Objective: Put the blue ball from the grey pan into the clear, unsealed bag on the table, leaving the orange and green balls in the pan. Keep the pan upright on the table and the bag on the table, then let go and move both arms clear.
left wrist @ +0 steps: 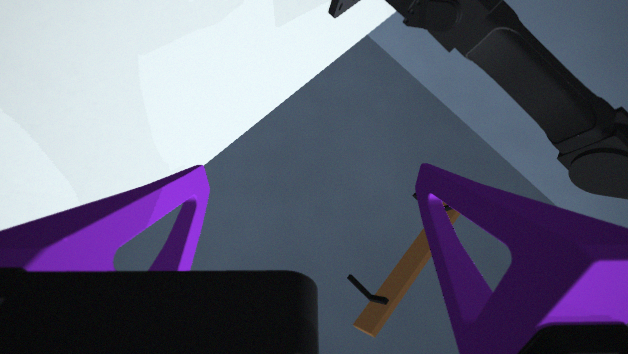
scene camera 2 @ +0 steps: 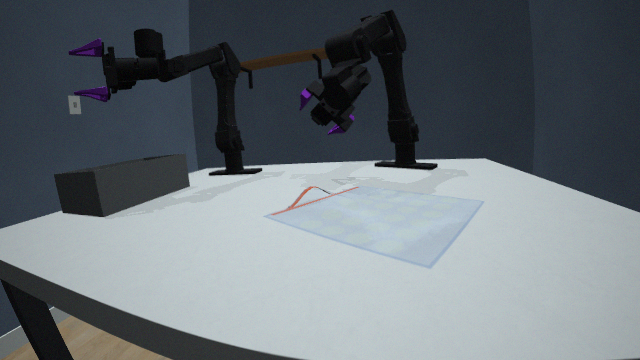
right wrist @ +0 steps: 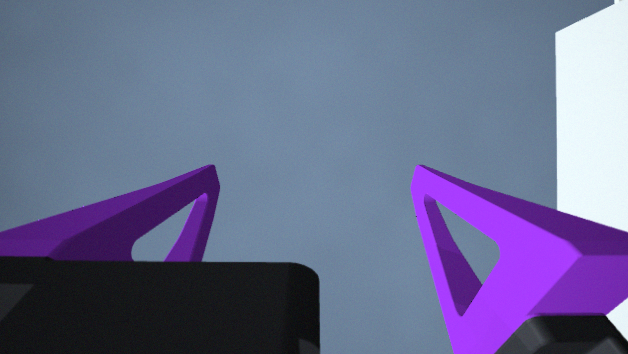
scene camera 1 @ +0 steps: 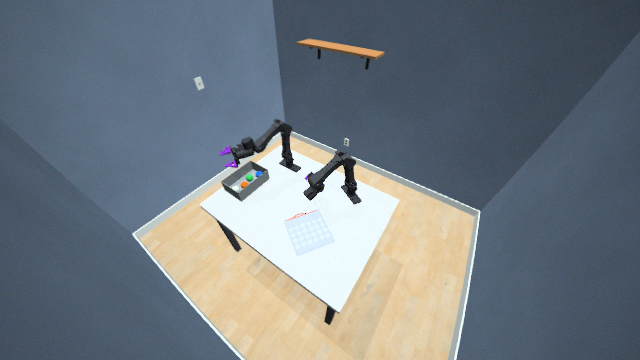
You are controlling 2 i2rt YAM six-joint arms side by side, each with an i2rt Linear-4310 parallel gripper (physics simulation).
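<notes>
The grey pan (scene camera 1: 241, 195) (scene camera 2: 142, 185) stands upright on the table at the left in both scene views. In it lie the blue ball (scene camera 1: 259, 174) at the far end, the green ball (scene camera 1: 249, 177) and the orange ball (scene camera 1: 244, 185); its walls hide them in scene camera 2. The clear bag (scene camera 1: 309, 233) (scene camera 2: 430, 235) lies flat on the table, its red-edged mouth (scene camera 2: 305, 193) partly raised. My left gripper (scene camera 2: 316, 117) (left wrist: 312, 176) is open and empty, above the table behind the bag. My right gripper (scene camera 1: 225, 158) (scene camera 2: 72, 73) (right wrist: 315, 175) is open and empty, high above the pan's side.
A white ball (scene camera 1: 236, 188) lies at the pan's near end. The white table (scene camera 1: 350, 250) (scene camera 2: 225, 280) carries both arm bases. A wooden shelf (scene camera 1: 340, 47) (scene camera 2: 282, 60) (left wrist: 400, 280) is fixed to the wall behind the arms.
</notes>
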